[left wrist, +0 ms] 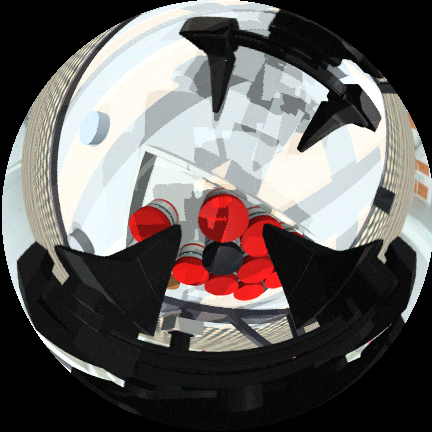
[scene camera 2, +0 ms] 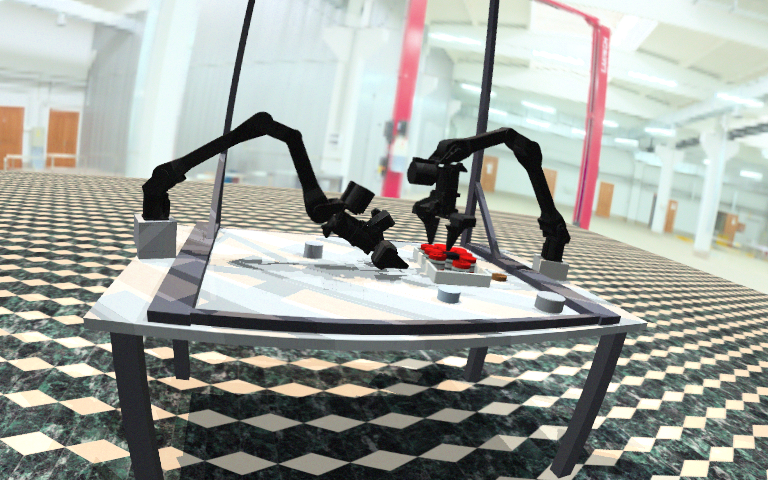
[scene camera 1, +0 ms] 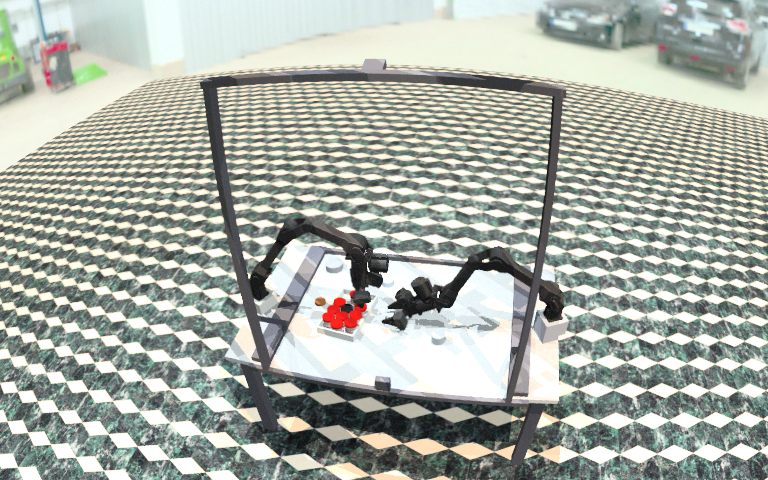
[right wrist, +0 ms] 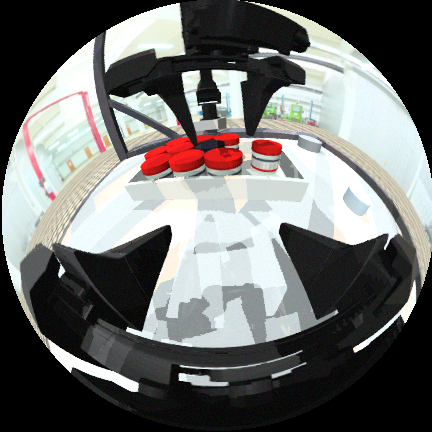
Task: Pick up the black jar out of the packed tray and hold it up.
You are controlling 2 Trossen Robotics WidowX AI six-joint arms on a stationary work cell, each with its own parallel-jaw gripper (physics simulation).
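Places are measured from the left arm's base along level axes (x ahead, y left, z up), in metres.
Pixels of known places: left gripper, fingertip midpoint: (left wrist: pixel 222 229) (scene camera 2: pixel 438 247) (right wrist: pixel 223 138); right gripper, fingertip midpoint: (left wrist: pixel 259 128) (scene camera 2: pixel 402 260) (scene camera 1: pixel 384 314) (right wrist: pixel 226 229); left arm's base, origin of the base link: (left wrist: pixel 180 333) (scene camera 2: pixel 551 259) (scene camera 1: pixel 259 294) (right wrist: pixel 209 118); right arm's base, origin of the base link: (scene camera 2: pixel 154 217) (scene camera 1: pixel 552 315).
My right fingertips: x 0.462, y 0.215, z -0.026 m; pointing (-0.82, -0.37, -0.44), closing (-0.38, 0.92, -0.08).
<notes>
For each thing: its top centre in the pictures, then the offset to it from my right fingertips.
- black-lidded jar, middle of its top: (left wrist: pixel 222 261) (right wrist: pixel 209 143) (scene camera 2: pixel 451 253) (scene camera 1: pixel 346 307) dx -0.125, dy -0.068, dz +0.024 m
- white tray, middle of its top: (left wrist: pixel 220 251) (right wrist: pixel 211 153) (scene camera 2: pixel 450 259) (scene camera 1: pixel 347 310) dx -0.125, dy -0.065, dz +0.007 m
- red-lidded jar, middle of its top: (left wrist: pixel 147 230) (right wrist: pixel 266 143) (scene camera 2: pixel 461 262) dx -0.148, dy +0.017, dz +0.024 m
- red lid, middle of its top: (left wrist: pixel 223 221) (right wrist: pixel 222 153) (scene camera 2: pixel 438 254) (scene camera 1: pixel 360 306) dx -0.087, dy -0.033, dz +0.024 m
- brown disc, middle of its top: (left wrist: pixel 167 282) (scene camera 2: pixel 499 275) (scene camera 1: pixel 320 300) dx -0.268, dy -0.063, dz -0.013 m
- grey cylinder, middle of its top: (scene camera 2: pixel 551 296) (left wrist: pixel 76 248) (right wrist: pixel 310 138) (scene camera 1: pixel 333 262) dx -0.368, dy +0.146, dz +0.005 m
The black-lidded jar (scene camera 1: pixel 346 307) (scene camera 2: pixel 451 255) (left wrist: pixel 222 258) (right wrist: pixel 210 145) stands in the white tray (scene camera 1: pixel 337 332) (scene camera 2: pixel 461 278) (right wrist: pixel 217 190), closely surrounded by several red-lidded jars. Another red-lidded jar (left wrist: pixel 153 222) (right wrist: pixel 266 156) stands apart in the tray. My left gripper (scene camera 2: pixel 440 244) (left wrist: pixel 222 229) (right wrist: pixel 223 138) points down at the tray, open and empty, its tips about at lid height. In the left wrist view the black lid shows between its fingers, behind a red lid (left wrist: pixel 223 217). My right gripper (scene camera 1: pixel 386 314) (left wrist: pixel 259 128) (right wrist: pixel 226 229) is open and empty beside the tray.
A brown disc (scene camera 1: pixel 320 301) (scene camera 2: pixel 498 277) lies near the tray. A grey cylinder (scene camera 1: pixel 334 264) (scene camera 2: pixel 549 302), a bluish one (scene camera 2: pixel 448 293) (right wrist: pixel 356 201) and another pale one (scene camera 1: pixel 437 337) (scene camera 2: pixel 313 249) stand on the table. Dark frame posts (scene camera 1: pixel 229 220) (scene camera 1: pixel 548 226) rise at both sides.
</notes>
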